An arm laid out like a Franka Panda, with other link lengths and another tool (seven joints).
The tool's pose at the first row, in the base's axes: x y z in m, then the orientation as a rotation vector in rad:
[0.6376, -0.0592, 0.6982, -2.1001, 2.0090, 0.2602]
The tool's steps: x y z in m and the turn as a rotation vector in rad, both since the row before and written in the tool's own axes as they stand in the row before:
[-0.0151, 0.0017, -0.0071, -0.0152, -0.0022, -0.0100]
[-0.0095, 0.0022, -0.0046, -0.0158, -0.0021, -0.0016]
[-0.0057, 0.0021, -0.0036, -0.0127, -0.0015, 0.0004]
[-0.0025, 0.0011, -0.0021, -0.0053, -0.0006, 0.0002]
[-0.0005, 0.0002, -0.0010, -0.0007, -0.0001, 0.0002]
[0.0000, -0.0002, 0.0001, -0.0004, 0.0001, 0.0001]
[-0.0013, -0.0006, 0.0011, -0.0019, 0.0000, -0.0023]
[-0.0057, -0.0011, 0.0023, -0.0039, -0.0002, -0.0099]
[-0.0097, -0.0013, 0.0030, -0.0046, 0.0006, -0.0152]
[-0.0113, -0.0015, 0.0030, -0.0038, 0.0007, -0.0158]
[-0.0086, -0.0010, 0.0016, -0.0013, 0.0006, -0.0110]
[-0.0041, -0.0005, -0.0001, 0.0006, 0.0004, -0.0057]
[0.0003, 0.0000, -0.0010, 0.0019, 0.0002, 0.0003]
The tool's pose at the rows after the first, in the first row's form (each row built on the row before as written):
[0.6350, -0.0468, 0.7092, -2.1174, 2.0010, 0.2768]
[0.6322, -0.0391, 0.7162, -2.1272, 2.0024, 0.2954]
[0.6298, -0.0348, 0.7212, -2.1335, 2.0055, 0.3105]
[0.6286, -0.0331, 0.7239, -2.1361, 2.0068, 0.3168]
[0.6284, -0.0329, 0.7250, -2.1363, 2.0072, 0.3177]
[0.6286, -0.0329, 0.7249, -2.1365, 2.0075, 0.3180]
[0.6291, -0.0313, 0.7242, -2.1398, 2.0054, 0.3197]
[0.6298, -0.0251, 0.7236, -2.1512, 1.9951, 0.3226]
[0.6303, -0.0149, 0.7235, -2.1684, 1.9792, 0.3246]
[0.6307, -0.0031, 0.7238, -2.1856, 1.9624, 0.3255]
[0.6308, 0.0057, 0.7247, -2.1967, 1.9503, 0.3246]
[0.6308, 0.0096, 0.7260, -2.2017, 1.9437, 0.3227]
[0.6309, 0.0090, 0.7269, -2.2004, 1.9437, 0.3206]

